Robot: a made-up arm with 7 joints.
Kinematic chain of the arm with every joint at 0, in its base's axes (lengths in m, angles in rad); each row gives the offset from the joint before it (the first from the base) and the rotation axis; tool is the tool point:
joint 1: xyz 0 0 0.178 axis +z
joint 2: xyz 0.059 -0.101 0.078 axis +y
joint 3: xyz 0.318 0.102 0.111 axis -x
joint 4: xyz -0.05 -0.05 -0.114 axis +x
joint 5: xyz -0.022 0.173 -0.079 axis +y
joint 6: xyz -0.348 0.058 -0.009 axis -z
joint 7: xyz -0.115 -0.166 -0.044 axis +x
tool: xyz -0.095 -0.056 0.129
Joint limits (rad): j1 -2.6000..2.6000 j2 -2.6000..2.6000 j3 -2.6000..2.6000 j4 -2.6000..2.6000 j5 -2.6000..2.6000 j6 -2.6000..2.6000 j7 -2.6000..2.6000
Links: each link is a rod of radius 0.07 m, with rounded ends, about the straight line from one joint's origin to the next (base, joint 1, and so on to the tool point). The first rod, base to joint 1, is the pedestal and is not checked.
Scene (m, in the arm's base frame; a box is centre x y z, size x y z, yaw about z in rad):
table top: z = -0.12
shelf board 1: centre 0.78 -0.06 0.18 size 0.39 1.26 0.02 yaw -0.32
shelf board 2: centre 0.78 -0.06 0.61 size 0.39 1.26 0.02 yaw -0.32
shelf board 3: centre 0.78 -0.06 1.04 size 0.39 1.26 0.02 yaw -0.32
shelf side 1: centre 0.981 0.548 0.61 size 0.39 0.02 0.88 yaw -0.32
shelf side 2: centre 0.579 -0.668 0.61 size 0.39 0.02 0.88 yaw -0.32
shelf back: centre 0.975 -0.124 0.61 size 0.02 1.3 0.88 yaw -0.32
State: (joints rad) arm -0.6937 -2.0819 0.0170 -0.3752 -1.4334 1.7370 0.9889
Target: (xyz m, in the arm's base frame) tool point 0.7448 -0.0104 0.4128
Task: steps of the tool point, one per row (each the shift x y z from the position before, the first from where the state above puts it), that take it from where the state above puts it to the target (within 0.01 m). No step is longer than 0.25 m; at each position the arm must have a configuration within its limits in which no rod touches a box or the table.
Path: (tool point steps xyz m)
1: -0.0956 0.0106 0.0103
2: -0.1055 0.0355 0.0017
3: -0.1117 0.0575 -0.0120
4: 0.1071 0.0865 -0.1496
5: 0.0318 0.1231 -0.1453
6: -0.0420 0.1252 -0.1191
7: 0.0991 -0.0220 -0.0119
8: 0.0921 -0.0305 -0.0073
9: 0.0826 -0.0328 0.0030
10: 0.0712 -0.0290 0.0161

